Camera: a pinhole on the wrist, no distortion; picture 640 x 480 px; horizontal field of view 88.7 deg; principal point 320.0 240.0 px. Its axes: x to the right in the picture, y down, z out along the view. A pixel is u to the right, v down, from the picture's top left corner.
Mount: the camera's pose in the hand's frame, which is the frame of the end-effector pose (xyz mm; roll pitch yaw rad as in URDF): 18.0 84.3 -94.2 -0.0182 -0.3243 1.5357
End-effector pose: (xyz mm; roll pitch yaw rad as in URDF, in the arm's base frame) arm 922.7 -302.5 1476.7 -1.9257 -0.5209 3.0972
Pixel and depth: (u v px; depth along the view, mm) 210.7 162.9 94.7
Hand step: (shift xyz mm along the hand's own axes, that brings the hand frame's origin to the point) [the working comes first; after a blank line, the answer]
In the camera's frame: -31.6 -22.3 94.7

36.5 23.3 -14.1
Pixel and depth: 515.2 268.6 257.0
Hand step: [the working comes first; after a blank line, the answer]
In the camera's frame: 153.3 22.5 257.0

-6.9 148.7 197.8
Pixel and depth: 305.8 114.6 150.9
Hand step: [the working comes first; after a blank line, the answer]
In the camera's frame: -6.5 -57.8 150.9

71.1 27.8 47.7
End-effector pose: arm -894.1 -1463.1 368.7 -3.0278 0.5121 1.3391
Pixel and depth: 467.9 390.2 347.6
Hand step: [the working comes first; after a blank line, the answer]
In the camera's frame: 157.1 159.5 347.6

-146.3 129.1 282.5
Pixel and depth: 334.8 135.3 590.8
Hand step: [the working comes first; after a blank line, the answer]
In the camera's frame: 26.7 -189.0 590.8

190.3 -85.9 477.5
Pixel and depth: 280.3 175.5 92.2
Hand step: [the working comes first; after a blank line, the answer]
In the camera's frame: -11.2 -18.2 92.2

33.1 43.7 -10.1
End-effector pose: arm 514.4 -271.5 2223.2 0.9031 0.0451 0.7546
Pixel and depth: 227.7 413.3 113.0
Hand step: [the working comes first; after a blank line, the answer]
In the camera's frame: -31.9 59.8 113.0

-46.1 20.7 1.7
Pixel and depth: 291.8 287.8 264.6
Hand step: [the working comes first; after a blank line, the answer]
In the camera's frame: -22.8 38.6 264.6

-29.1 -19.8 148.6
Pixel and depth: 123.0 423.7 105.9
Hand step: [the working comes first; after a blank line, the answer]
In the camera's frame: -63.7 59.4 105.9

-46.6 -7.3 -15.2
